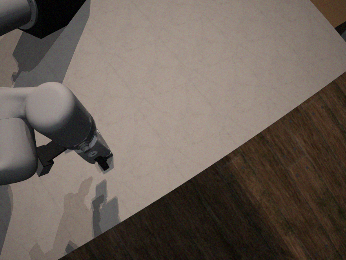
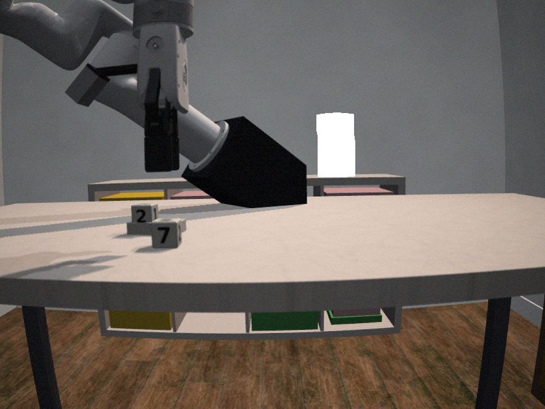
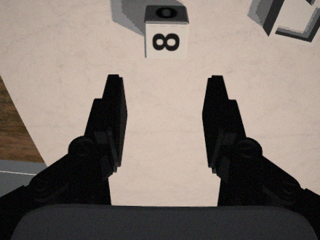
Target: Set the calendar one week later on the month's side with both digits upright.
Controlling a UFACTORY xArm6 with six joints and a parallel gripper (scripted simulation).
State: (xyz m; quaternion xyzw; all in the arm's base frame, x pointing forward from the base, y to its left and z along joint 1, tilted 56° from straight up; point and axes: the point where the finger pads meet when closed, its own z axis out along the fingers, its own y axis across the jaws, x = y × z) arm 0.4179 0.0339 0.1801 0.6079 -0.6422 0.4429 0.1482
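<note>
The white cube is 90 mm below my hand. Round my hand: grey tray 120 mm behind, 10 mm to the right, 100 mm below.
</note>
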